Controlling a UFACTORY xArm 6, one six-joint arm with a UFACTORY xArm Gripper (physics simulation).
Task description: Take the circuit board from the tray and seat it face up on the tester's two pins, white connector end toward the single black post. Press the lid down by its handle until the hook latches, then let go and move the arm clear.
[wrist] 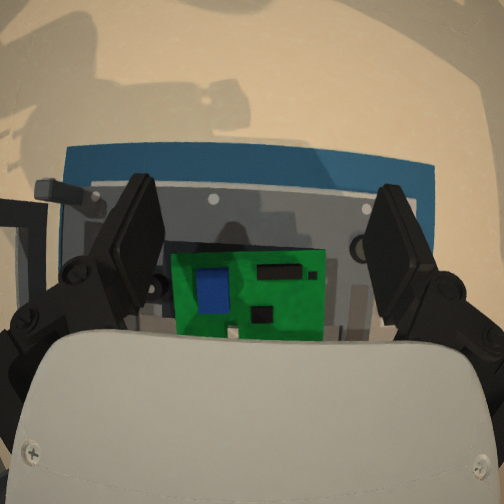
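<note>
In the wrist view, my gripper point(265, 200) is open and empty, its two black fingers spread wide. Below and between them lies the green circuit board point(248, 294), face up, showing a blue chip and black parts. A small pale piece, perhaps the white connector point(232, 331), shows at the board's near edge. The board's near part is hidden by my grey gripper body. The board lies over the grey plate point(280, 215) of the tester, which rests on a blue base point(240, 162). A dark grey bar point(65, 192) sticks out at the tester's upper left. I cannot tell whether the board is seated on the pins.
A black frame point(22, 240) stands at the left edge, partly cut off. A round dark post or hole point(357, 248) shows on the plate beside the right finger. The tan table top carries the arm's shadow beyond the tester.
</note>
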